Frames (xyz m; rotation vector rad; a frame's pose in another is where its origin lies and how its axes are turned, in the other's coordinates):
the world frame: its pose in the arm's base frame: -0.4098 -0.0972 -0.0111 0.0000 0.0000 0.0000
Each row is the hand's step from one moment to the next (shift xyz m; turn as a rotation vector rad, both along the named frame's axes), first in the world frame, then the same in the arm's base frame.
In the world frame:
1: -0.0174 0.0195 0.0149 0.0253 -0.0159 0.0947
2: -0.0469 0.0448 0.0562 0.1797 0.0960 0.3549
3: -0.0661 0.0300 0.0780 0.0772 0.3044 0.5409
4: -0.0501 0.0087 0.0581 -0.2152 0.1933 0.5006
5: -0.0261 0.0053 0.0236 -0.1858 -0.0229 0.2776
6: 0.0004 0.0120 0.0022 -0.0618 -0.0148 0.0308
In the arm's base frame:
1: -0.0174 0.0195 0.0149 0.0253 -0.0159 0.0947
2: -0.0469 0.0448 0.0562 0.1797 0.0960 0.3549
3: -0.0661 0.0300 0.0780 0.0772 0.3044 0.5409
4: -0.0501 0.0087 0.0581 -0.2152 0.1933 0.5006
5: -0.0261 0.0053 0.0236 -0.1858 -0.0229 0.2776
6: 0.0004 0.0120 0.0022 -0.0618 -0.0148 0.0308

